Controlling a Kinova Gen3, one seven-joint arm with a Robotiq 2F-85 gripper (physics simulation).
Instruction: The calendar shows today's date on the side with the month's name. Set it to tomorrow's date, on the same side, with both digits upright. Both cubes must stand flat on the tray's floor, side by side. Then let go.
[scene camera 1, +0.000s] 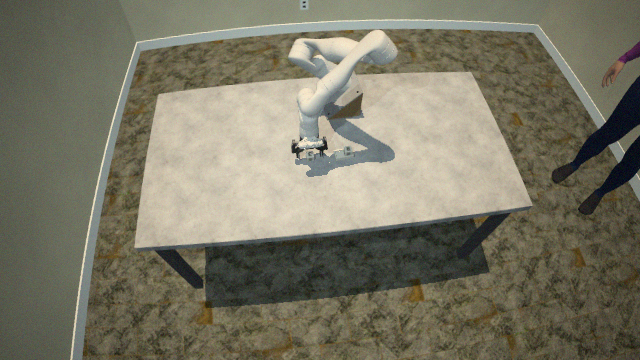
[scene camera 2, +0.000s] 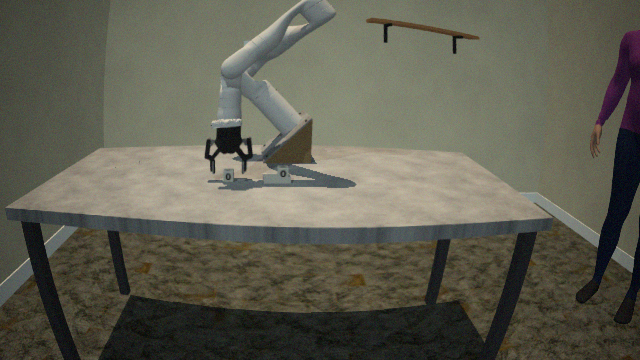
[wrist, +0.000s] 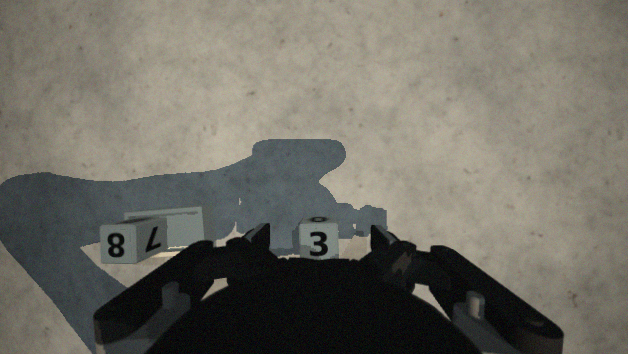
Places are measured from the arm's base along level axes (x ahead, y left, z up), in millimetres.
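Pixels of known places: gripper, fingertip midpoint: (scene camera 1: 309, 156) (scene camera 2: 228, 173) (wrist: 319, 235); arm's base at its link origin: (scene camera 2: 292, 126).
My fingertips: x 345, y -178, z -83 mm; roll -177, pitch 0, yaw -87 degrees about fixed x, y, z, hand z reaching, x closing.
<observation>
Ahead of a thing's pixels: the offset from my fingertips to its top centre. Level surfaces: height alone.
A white cube @[dz +9, dx -4, dy +0 mm] (scene camera 1: 310, 155) (scene camera 2: 228, 175) (wrist: 319, 243) stands on the table, apart from the tray. It shows an upright 0 in scene camera 2 and a 3 on top in the wrist view. A second white cube @[dz +19, dx -16, dy +162 mm] (scene camera 1: 348, 149) (scene camera 2: 283, 172) (wrist: 118, 244) stands in the right end of the tray (scene camera 2: 271, 179) (wrist: 202, 223) as scene camera 2 sees it, with an upright 0 in front, 8 on top and 7 on its side. The tray's left part is free. My gripper (scene camera 1: 310, 154) (scene camera 2: 228, 169) (wrist: 319, 235) is open and points down, fingertips apart on either side of the loose cube. No month name is readable.
The arm's wedge-shaped base (scene camera 1: 351, 106) (scene camera 2: 295, 145) stands on the table @[dz -23 mm] (scene camera 1: 225, 200) (scene camera 2: 400, 200) behind the tray. The arm's shadow falls across the cubes and tray. A person (scene camera 1: 620, 145) (scene camera 2: 612, 200) stands right of the table; a wall shelf (scene camera 2: 422, 28) hangs behind.
</observation>
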